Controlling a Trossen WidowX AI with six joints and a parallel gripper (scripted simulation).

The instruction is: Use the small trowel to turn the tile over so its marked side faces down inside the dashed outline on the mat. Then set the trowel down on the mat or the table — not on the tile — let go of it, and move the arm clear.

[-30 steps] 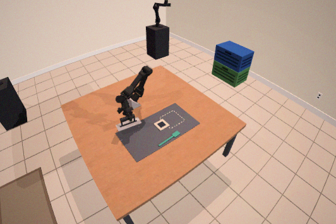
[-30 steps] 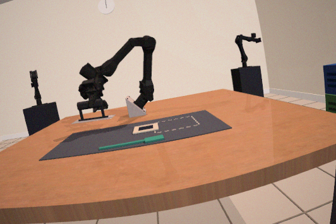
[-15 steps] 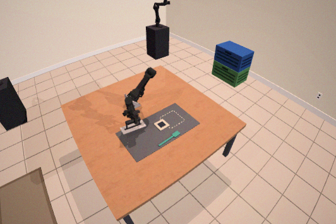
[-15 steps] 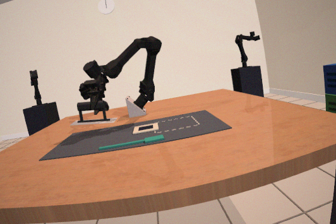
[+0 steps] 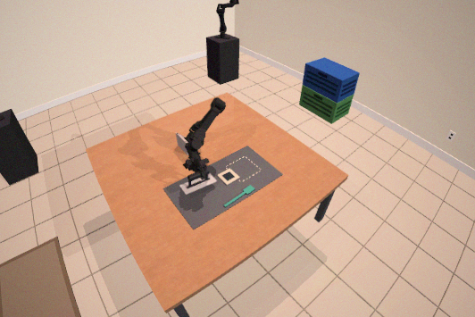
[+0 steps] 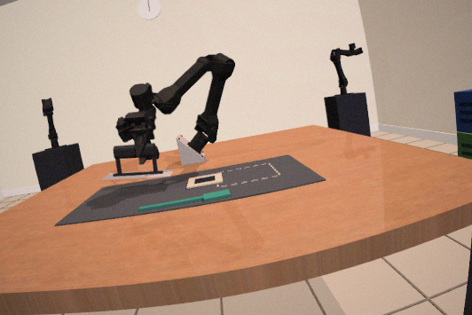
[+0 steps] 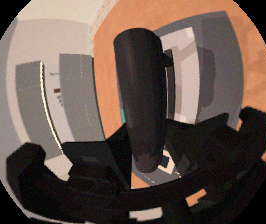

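Now: the mat 2 cm ahead of my gripper tip, 12 cm to the left of it and 11 cm below it. From my gripper tip the other things lie so: flat tool: 15 cm ahead, 15 cm to the left, 9 cm below; tile: 17 cm to the left, 9 cm below.
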